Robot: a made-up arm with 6 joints. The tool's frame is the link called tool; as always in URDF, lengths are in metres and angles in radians.
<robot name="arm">
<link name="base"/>
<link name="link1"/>
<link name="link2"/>
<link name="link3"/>
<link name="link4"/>
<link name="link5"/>
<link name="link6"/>
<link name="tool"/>
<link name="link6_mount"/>
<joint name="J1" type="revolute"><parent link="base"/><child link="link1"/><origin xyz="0.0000 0.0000 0.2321" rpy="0.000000 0.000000 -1.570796"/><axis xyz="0 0 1"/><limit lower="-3.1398" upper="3.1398" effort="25" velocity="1.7"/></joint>
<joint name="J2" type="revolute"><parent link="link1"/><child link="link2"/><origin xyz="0.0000 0.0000 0.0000" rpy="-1.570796 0.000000 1.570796"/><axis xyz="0 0 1"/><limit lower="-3.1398" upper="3.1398" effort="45" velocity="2.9"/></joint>
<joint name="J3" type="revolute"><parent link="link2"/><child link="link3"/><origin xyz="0.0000 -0.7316 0.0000" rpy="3.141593 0.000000 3.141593"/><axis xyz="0 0 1"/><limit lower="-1.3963" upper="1.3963" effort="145" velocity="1.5"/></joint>
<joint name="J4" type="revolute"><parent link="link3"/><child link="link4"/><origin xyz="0.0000 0.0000 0.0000" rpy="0.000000 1.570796 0.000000"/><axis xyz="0 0 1"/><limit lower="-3.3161" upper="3.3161" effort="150" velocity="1.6"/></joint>
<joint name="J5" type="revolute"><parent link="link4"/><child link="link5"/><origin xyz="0.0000 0.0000 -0.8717" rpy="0.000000 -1.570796 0.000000"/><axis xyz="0 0 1"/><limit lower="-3.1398" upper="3.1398" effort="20" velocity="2"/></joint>
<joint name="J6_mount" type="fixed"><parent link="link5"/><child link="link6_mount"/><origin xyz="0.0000 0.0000 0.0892"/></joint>
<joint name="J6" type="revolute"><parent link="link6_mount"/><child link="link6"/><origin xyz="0.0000 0.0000 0.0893" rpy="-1.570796 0.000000 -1.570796"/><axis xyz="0 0 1"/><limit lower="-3.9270" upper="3.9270" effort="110" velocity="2.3"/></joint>
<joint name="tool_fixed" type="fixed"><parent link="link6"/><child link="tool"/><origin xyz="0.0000 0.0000 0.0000" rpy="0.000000 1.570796 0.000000"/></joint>
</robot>
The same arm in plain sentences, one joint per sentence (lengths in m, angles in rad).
The arm has six revolute joints in a row. What follows holds with every joint at zero, and every direction is one of the base frame's.
The first joint sits 0.2321 m along +z from the base frame's origin and turns about +z, from -3.1398 to 3.1398 rad.
The second joint sits at the same point as the first joint and turns about +y, from -3.1398 to 3.1398 rad.
The third joint sits 0.7316 m along +z from the second joint and turns about -y, from -1.3963 to 1.3963 rad.
The fourth joint sits at the same point as the third joint and turns about -x, from -3.3161 to 3.3161 rad.
The fifth joint sits 0.8717 m along +x from the fourth joint and turns about -y, from -3.1398 to 3.1398 rad.
The sixth joint sits 0.1785 m along -y from the fifth joint and turns about -x, from -3.927 to 3.927 rad.
The tool frame, which is the frame that the pose is given for, sits at the same point as the sixth joint; its axes are the base frame's turned by roll 0, pitch 0 and yaw 0 rad (as in URDF: about the fixed x, then y, then z).

